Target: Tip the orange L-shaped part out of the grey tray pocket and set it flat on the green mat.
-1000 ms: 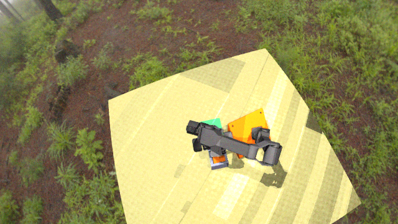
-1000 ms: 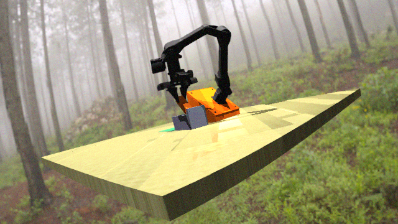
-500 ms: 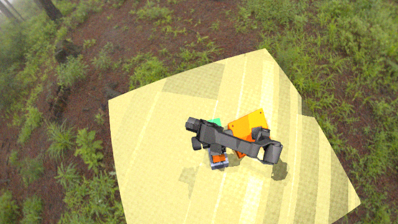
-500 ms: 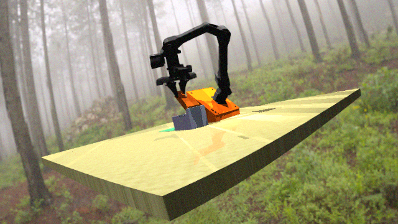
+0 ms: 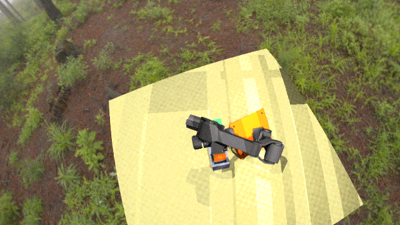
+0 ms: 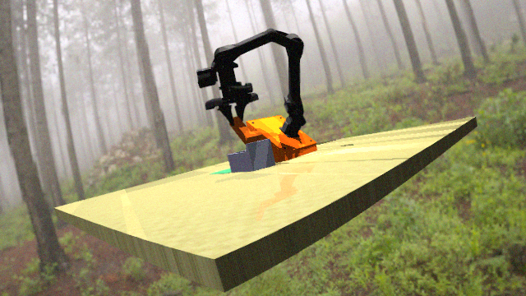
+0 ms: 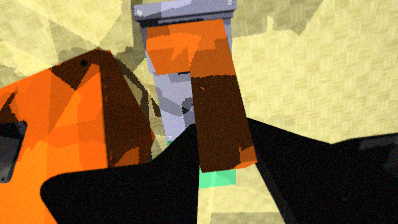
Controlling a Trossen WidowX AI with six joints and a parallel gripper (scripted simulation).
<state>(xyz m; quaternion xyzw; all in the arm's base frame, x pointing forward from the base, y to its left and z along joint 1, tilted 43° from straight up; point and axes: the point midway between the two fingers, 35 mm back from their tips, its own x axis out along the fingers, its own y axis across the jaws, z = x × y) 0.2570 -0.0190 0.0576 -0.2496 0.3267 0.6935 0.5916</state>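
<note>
Right now the green mat is 2 cm behind my gripper tip, 14 cm to the right of it and 17 cm below it. From my gripper tip the other things lie so: orange L-shaped part: 1 cm behind, 3 cm to the left, 3 cm below.
</note>
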